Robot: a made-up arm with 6 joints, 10 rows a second.
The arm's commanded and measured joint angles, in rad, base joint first. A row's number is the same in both.
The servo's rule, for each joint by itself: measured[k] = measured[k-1] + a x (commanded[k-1-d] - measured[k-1]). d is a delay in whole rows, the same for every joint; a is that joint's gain. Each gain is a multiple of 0.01, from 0.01 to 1. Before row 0 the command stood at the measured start. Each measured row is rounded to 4 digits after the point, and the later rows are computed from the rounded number. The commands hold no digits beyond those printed.
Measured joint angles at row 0:
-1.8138 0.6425 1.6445 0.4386 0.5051 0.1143
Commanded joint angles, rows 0 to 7:
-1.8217 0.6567 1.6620 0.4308 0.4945 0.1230
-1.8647 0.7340 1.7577 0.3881 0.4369 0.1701
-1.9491 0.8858 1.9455 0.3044 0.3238 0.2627
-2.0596 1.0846 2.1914 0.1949 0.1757 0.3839
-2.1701 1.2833 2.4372 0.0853 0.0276 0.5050
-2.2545 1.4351 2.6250 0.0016 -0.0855 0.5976
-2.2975 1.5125 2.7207 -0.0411 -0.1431 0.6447
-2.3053 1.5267 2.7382 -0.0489 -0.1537 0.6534
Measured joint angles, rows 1 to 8:
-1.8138 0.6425 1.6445 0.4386 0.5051 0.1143
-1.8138 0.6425 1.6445 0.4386 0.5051 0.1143
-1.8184 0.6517 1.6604 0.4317 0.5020 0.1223
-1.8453 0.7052 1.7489 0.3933 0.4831 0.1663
-1.9055 0.8226 1.9278 0.3151 0.4369 0.2550
-1.9949 0.9929 2.1677 0.2093 0.3612 0.3736
-2.0965 1.1817 2.4129 0.1002 0.2645 0.4945
-2.1881 1.3464 2.6059 0.0134 0.1630 0.5894
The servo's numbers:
d 2
a 0.58 0.65 0.91 0.88 0.29 0.92

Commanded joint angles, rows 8 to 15:
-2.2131 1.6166 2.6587 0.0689 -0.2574 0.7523
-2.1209 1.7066 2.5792 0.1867 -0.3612 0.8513
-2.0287 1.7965 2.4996 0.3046 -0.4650 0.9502
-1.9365 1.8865 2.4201 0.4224 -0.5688 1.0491
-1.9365 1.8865 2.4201 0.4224 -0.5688 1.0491
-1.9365 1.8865 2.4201 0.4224 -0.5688 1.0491
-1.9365 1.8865 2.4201 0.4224 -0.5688 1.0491
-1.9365 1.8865 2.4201 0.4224 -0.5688 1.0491
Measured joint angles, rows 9 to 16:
-2.2516 1.4544 2.7104 -0.0346 0.0742 0.6403
-2.2827 1.5014 2.7357 -0.0472 0.0081 0.6524
-2.2423 1.5763 2.6656 0.0550 -0.0689 0.7443
-2.1719 1.6610 2.5870 0.1709 -0.1537 0.8427
-2.0888 1.7491 2.5075 0.2886 -0.2440 0.9416
-2.0005 1.8384 2.4280 0.4063 -0.3382 1.0405
-1.9634 1.8697 2.4208 0.4205 -0.4051 1.0484
-1.9478 1.8806 2.4202 0.4222 -0.4526 1.0490

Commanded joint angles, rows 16 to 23:
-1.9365 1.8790 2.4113 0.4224 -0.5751 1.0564
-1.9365 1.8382 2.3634 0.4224 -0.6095 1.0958
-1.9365 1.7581 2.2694 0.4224 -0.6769 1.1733
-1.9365 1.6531 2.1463 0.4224 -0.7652 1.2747
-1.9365 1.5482 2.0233 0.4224 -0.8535 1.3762
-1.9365 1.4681 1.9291 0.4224 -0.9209 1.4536
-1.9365 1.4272 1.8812 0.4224 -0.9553 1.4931
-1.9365 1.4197 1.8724 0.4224 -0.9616 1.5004
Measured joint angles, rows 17 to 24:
-1.9412 1.8844 2.4201 0.4224 -0.4863 1.0491
-1.9385 1.8858 2.4201 0.4224 -0.5102 1.0491
-1.9373 1.8814 2.4121 0.4224 -0.5290 1.0558
-1.9368 1.8533 2.3678 0.4224 -0.5523 1.0926
-1.9366 1.7914 2.2783 0.4224 -0.5884 1.1668
-1.9365 1.7015 2.1582 0.4224 -0.6397 1.2661
-1.9365 1.6019 2.0354 0.4224 -0.7017 1.3674
-1.9365 1.5149 1.9387 0.4224 -0.7653 1.4467

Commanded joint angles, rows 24 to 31:
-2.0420 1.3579 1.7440 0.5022 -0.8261 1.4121
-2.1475 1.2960 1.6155 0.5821 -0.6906 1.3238
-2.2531 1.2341 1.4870 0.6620 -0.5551 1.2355
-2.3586 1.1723 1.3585 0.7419 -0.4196 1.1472
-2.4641 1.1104 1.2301 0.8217 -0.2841 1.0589
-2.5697 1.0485 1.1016 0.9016 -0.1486 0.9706
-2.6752 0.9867 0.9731 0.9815 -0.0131 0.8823
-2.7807 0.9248 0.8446 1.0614 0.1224 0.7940
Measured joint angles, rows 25 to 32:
-1.9365 1.4579 1.8864 0.4224 -0.8204 1.4894
-1.9365 1.4331 1.8737 0.4224 -0.8613 1.4995
-1.9977 1.3842 1.7557 0.4926 -0.8511 1.4191
-2.0846 1.3269 1.6281 0.5714 -0.8046 1.3314
-2.1823 1.2666 1.4997 0.6511 -0.7322 1.2432
-2.2846 1.2053 1.3712 0.7310 -0.6415 1.1549
-2.3887 1.1436 1.2428 0.8108 -0.5379 1.0666
-2.4937 1.0818 1.1143 0.8907 -0.4250 0.9783

